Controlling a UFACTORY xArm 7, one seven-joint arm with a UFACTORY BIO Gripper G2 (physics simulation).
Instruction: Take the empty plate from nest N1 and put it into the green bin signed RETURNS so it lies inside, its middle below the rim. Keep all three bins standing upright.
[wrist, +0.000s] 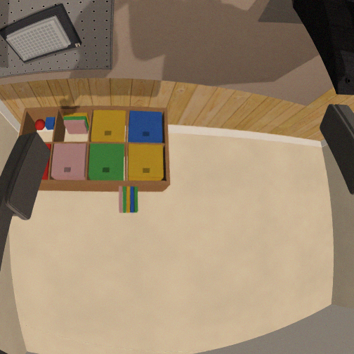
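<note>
A pale, gridded plate (39, 40) sits in a dark nest (71, 30) at the top left of the wrist view, on a grey perforated board. No nest label is readable, so I cannot tell whether it is N1. My gripper (184, 162) is open, its dark fingers wide apart at the left and right edges, with nothing between them. The plate lies outside the space between the fingers, beyond the left one toward the top. The green bin signed RETURNS and the other bins do not show.
The perforated board (95, 40) ends near a wood-planked strip (200, 107). Below it, a wooden cubby unit (112, 185) holds coloured boxes, partly behind the left finger. Thin coloured books (128, 199) stand beside it over a beige floor (225, 250). A black part (327, 40) fills the upper right.
</note>
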